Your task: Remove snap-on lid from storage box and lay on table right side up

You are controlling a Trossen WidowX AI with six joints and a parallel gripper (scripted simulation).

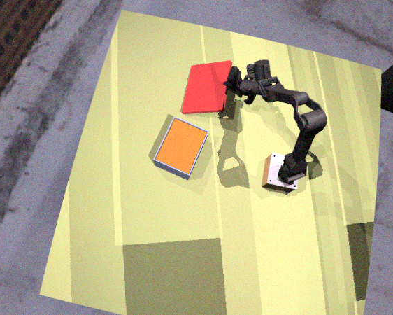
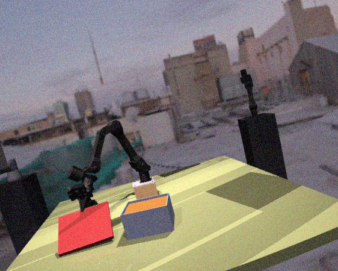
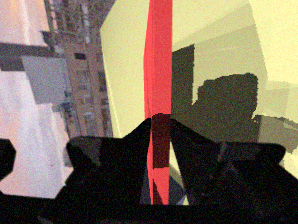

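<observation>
Now: gripper tip 70 mm short of the red lid, 20 mm to the right of it and 40 mm above it. Round my gripper tip: storage box (80 mm ahead, 300 mm to the left, 50 mm below).
</observation>
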